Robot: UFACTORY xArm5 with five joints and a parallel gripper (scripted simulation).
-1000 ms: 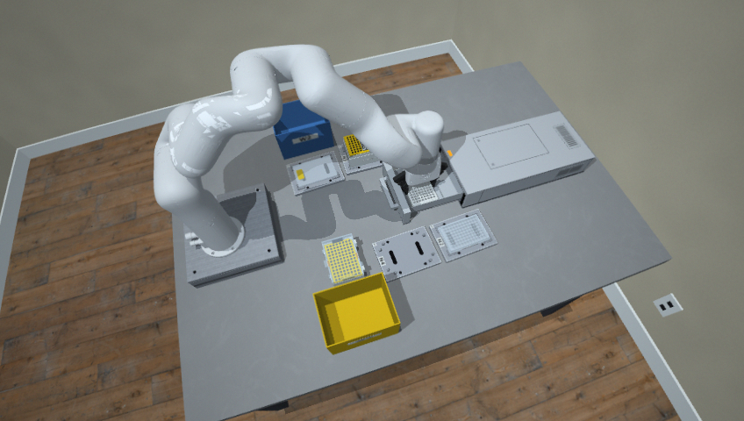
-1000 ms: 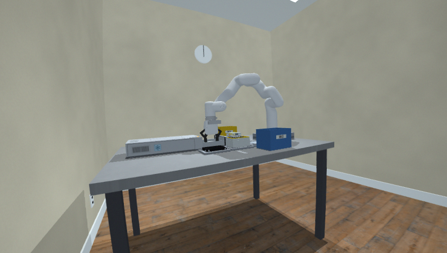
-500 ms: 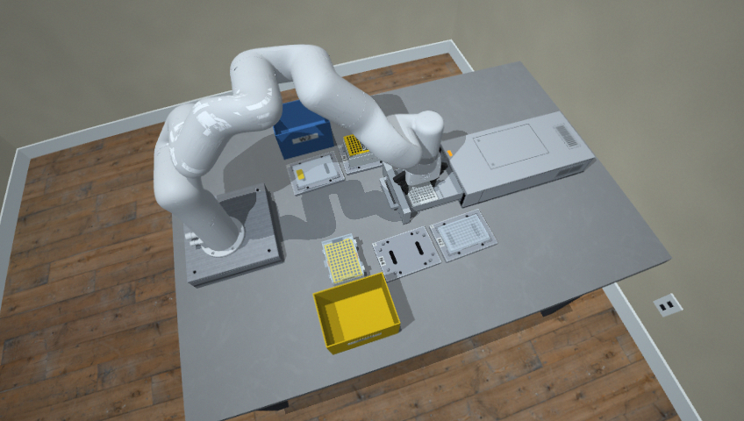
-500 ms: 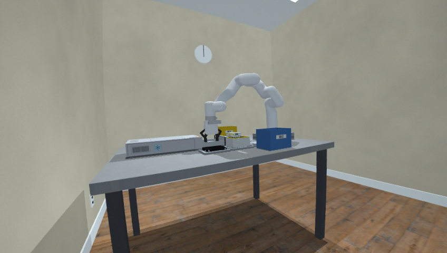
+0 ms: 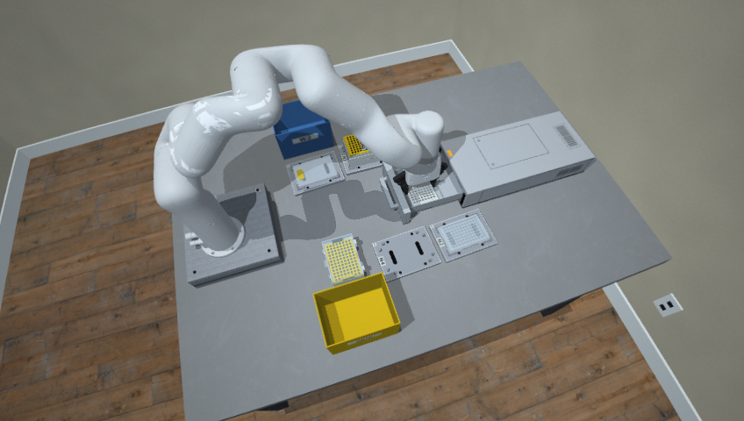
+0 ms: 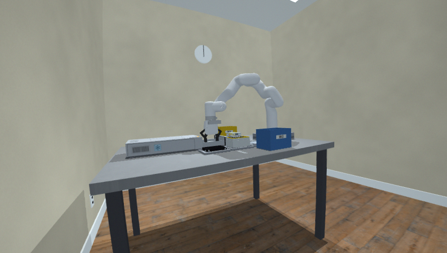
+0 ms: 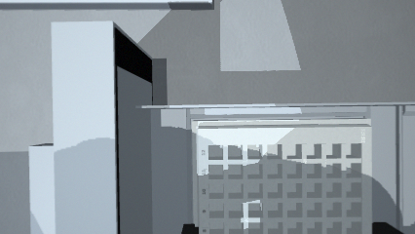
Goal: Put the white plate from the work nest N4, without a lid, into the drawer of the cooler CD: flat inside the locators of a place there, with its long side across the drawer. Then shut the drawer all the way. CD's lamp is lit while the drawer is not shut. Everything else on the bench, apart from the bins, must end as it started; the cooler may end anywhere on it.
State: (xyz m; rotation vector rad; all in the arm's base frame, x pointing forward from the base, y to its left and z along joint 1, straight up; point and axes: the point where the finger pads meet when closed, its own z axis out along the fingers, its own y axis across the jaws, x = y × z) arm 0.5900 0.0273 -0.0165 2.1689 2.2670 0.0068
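The white well plate is 1 cm below my hand. The rest, counted from my hand: drawer: 3 cm ahead; grey cooler: 18 cm ahead, 1 cm to the left, 1 cm above; clear plate: 18 cm to the right, 8 cm ahead, 2 cm below.
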